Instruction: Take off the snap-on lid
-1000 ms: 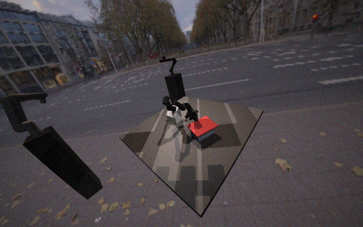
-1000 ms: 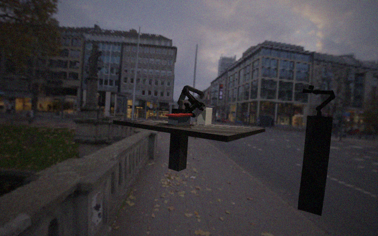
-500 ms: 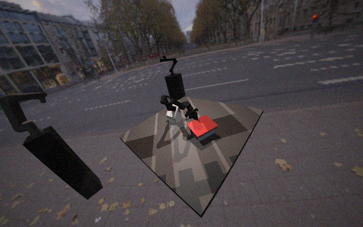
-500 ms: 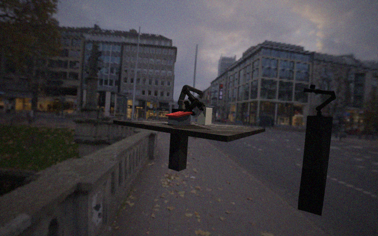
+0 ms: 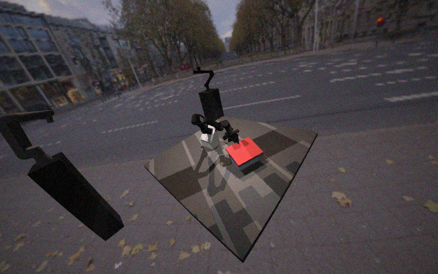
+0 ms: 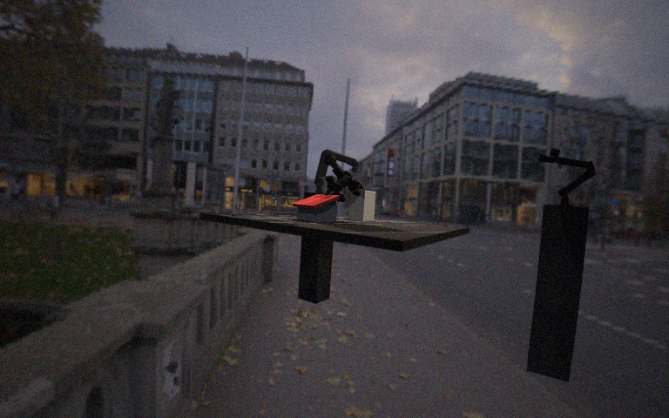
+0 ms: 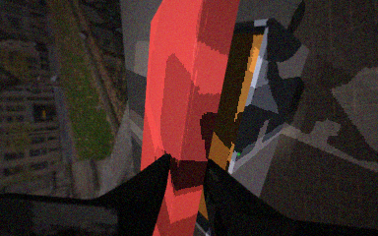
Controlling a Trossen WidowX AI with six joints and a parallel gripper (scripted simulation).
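Right now the red lid is 7 cm ahead of my gripper tip, 2 cm to the right of it and 2 cm below it. The rest, counted from my gripper tip: grey storage box (10 cm below, 6 cm ahead, 2 cm to the right).
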